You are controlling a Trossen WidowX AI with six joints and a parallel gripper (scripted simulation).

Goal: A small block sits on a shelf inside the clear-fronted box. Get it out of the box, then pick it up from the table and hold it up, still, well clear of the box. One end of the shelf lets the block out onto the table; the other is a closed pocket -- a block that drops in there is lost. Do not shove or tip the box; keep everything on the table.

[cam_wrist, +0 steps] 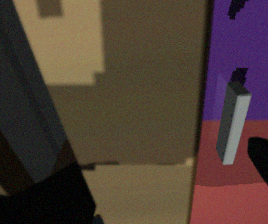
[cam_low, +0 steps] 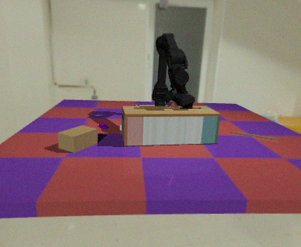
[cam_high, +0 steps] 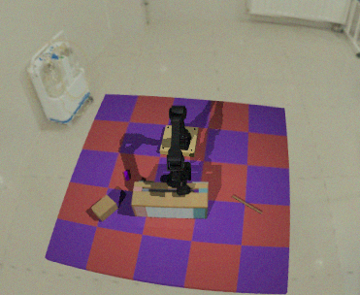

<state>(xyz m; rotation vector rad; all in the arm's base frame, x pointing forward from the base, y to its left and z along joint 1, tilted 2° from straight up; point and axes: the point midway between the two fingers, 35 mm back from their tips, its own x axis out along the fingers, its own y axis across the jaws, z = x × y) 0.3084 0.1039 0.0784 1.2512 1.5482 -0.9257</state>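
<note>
Right now the small tan block is 50 mm ahead of my gripper tip and 30 mm to the left of it. Also, from my gripper tip: small purple block (40 mm behind, 380 mm to the right, 80 mm below); then thin wooden stick (320 mm to the left, 90 mm below); then wooden box (50 mm ahead, 90 mm to the right, 30 mm below).
</note>
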